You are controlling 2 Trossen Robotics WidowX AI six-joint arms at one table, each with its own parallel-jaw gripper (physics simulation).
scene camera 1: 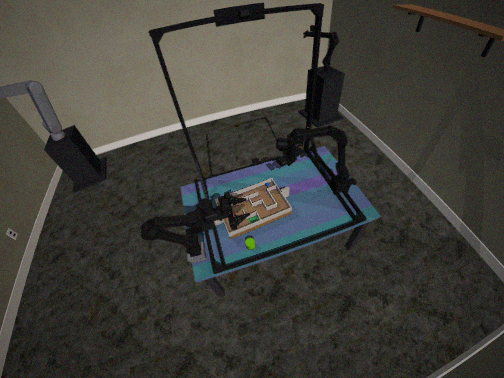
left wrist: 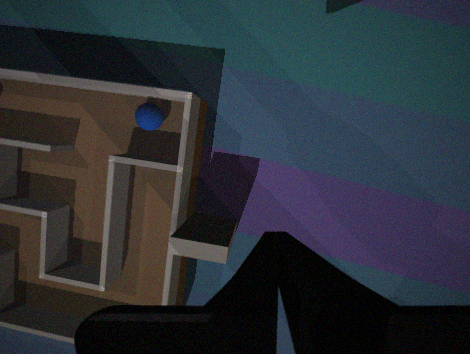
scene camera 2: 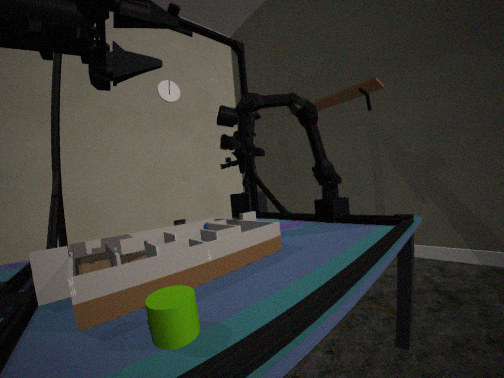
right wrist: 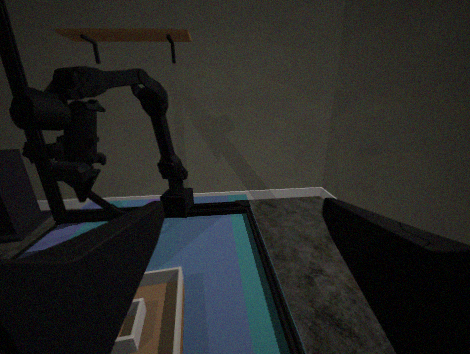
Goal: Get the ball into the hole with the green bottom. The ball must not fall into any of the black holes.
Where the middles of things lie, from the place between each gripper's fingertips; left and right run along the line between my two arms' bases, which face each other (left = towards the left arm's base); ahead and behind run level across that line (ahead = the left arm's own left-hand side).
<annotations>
I see the wooden maze board (scene camera 2: 108,276) 300 mm to the right of my left hand, 170 mm below it and 50 mm ahead of it. The rest, counted from my left hand: green cylinder (scene camera 2: 172,313) (420 mm to the right, 280 mm ahead, 190 mm below).
My right gripper is now 2 cm short of the green cylinder, 3 cm to the left of it and 34 cm above it. From my right hand the other things lie so: wooden maze board 21 cm behind, 9 cm to the left, 32 cm below.
</annotations>
